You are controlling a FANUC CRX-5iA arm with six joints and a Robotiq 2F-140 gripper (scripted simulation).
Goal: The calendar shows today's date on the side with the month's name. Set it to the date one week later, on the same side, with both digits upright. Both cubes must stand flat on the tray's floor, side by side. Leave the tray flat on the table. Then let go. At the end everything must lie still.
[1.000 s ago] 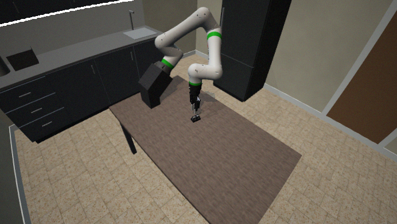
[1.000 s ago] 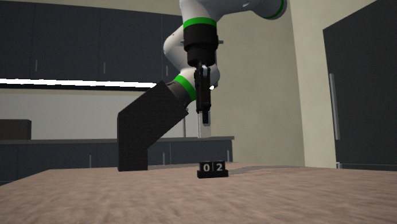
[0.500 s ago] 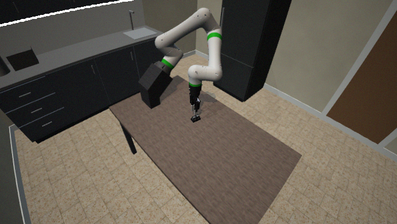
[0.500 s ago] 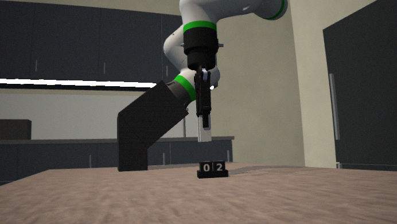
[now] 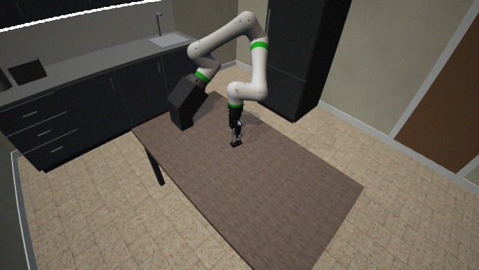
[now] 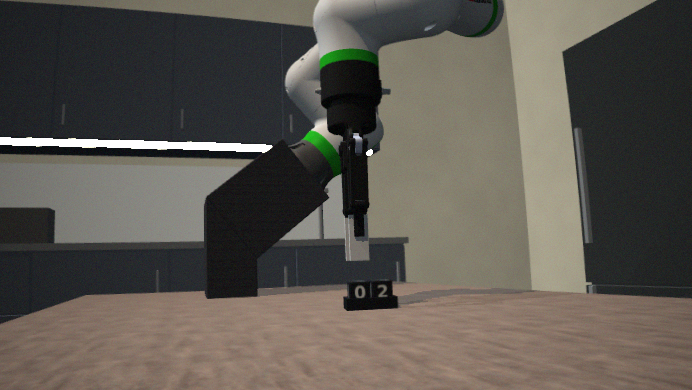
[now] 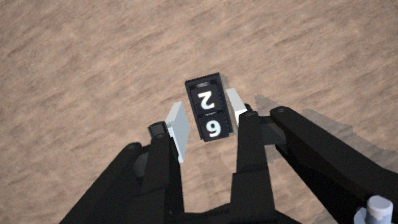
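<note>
Now: the cube 80 mm below my hand. From my hand the other things lie so: black tray (20 mm to the left, 90 mm below).
</note>
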